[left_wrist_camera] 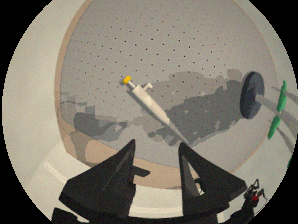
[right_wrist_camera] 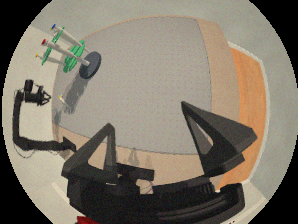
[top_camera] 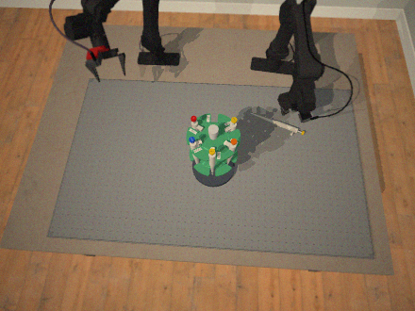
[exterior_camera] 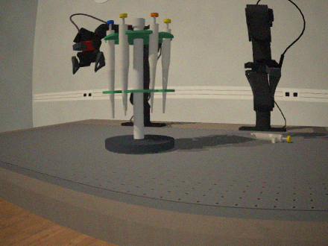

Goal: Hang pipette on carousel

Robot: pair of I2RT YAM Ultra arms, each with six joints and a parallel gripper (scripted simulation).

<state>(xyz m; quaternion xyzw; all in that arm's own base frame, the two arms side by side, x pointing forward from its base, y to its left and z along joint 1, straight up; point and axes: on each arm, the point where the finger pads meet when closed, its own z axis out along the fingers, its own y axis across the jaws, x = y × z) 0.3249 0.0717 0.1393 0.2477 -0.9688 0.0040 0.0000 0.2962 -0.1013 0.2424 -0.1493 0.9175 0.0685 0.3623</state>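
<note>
The pipette is 12 cm below my left hand and 2 cm to the right of it.
</note>
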